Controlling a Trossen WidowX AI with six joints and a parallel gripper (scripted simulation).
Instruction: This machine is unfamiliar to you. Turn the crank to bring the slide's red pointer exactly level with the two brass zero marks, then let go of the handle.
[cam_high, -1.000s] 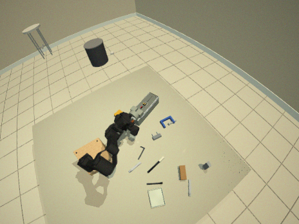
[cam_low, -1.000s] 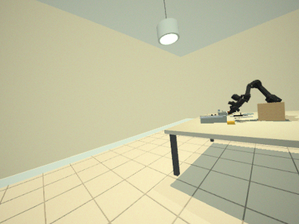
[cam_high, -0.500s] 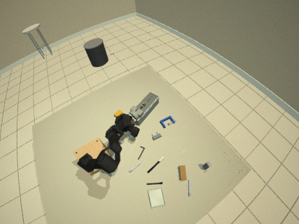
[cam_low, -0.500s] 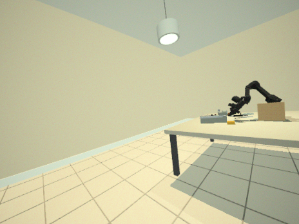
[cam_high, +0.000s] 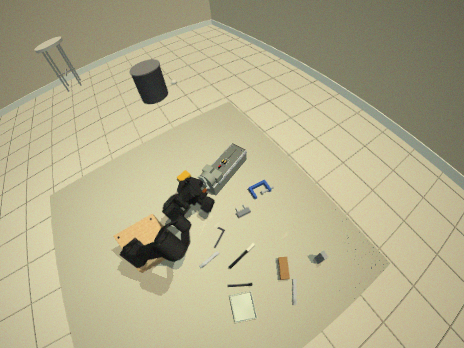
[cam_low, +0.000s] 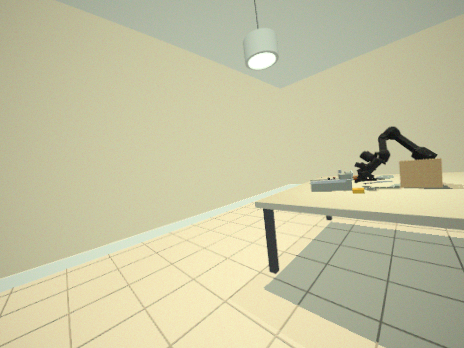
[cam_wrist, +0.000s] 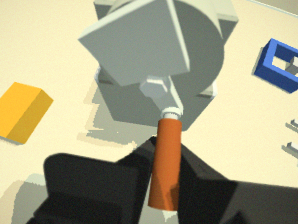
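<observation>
Right now my gripper tip is 3 cm past the orange block, 16 cm to the right of it and 3 cm above it. From my gripper tip the other things lie so: red pointer (12 cm ahead, 5 cm to the left, 4 cm above); then grey clamp (8 cm ahead, 17 cm to the right, 3 cm below); then brown crank handle (2 cm behind, 2 cm above).
</observation>
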